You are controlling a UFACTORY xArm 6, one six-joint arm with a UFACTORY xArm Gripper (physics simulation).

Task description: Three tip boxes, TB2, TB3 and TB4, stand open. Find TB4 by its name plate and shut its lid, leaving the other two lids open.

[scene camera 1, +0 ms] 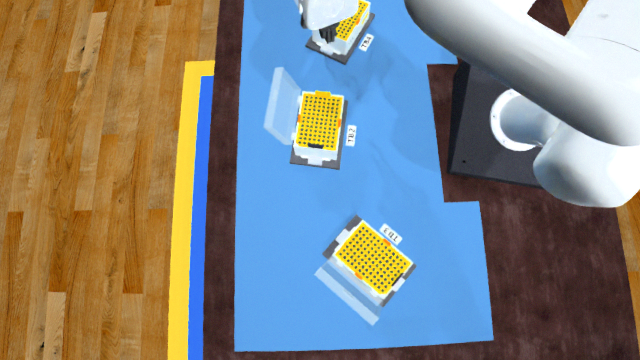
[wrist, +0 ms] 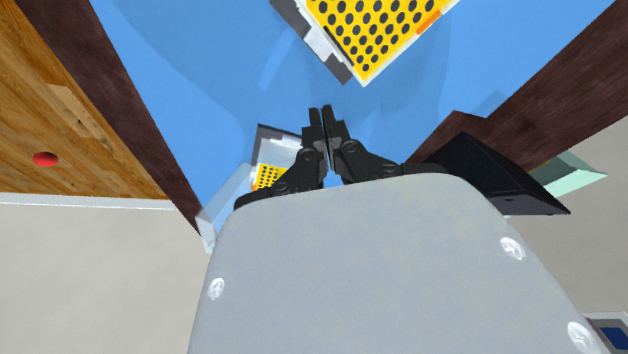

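Seen in the pictures: gripper, fingertip midpoint: (scene camera 1: pixel 327 37) (wrist: pixel 321 123); arm's base, link origin: (scene camera 1: pixel 519 119).
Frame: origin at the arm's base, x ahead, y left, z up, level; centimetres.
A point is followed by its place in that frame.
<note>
TB4 (scene camera 1: pixel 352 24) @(x 35.1, y -19.7, z -1.8 cm) (wrist: pixel 380 30) @(x 37.0, y -18.8, z -1.9 cm), a white tip box with a yellow top, stands at the upper edge of the scene view beside its name plate (scene camera 1: pixel 366 42) @(x 31.4, y -19.3, z -7.4 cm). Its lid is hidden or out of frame, so its angle cannot be told. My gripper (scene camera 1: pixel 328 34) @(x 39.9, y -12.5, z 2.7 cm) (wrist: pixel 321 123) @(x 39.9, y -12.5, z 2.7 cm) is shut and empty; it overlaps TB4's near end in the scene view and lies short of its near corner in the wrist view. TB2 (scene camera 1: pixel 320 122) @(x 39.8, y 4.2, z -1.9 cm) (wrist: pixel 268 175) @(x 42.3, y 0.6, z -2.0 cm) has its clear lid (scene camera 1: pixel 282 107) @(x 47.0, y 3.4, z 1.9 cm) (wrist: pixel 225 197) @(x 46.6, y -2.3, z 4.1 cm) open. TB3 (scene camera 1: pixel 375 257) @(x 27.3, y 29.4, z -1.9 cm) has its lid (scene camera 1: pixel 347 295) @(x 32.4, y 36.1, z 7.7 cm) open; TB3 does not show in the wrist view.
The boxes stand on a blue mat (scene camera 1: pixel 280 200) @(x 46.5, y 19.5, z -7.6 cm) (wrist: pixel 200 125) @(x 52.6, y -1.3, z -7.6 cm). The white arm (scene camera 1: pixel 520 65) @(x 25.4, y 20.2, z 47.0 cm) crosses the upper right of the scene view, above the black base block (scene camera 1: pixel 480 150) @(x 7.1, y 6.4, z -3.2 cm) (wrist: pixel 500 170) @(x 11.0, y -12.8, z 1.2 cm). TB2 stands between TB4 and TB3, its lid on the left side.
</note>
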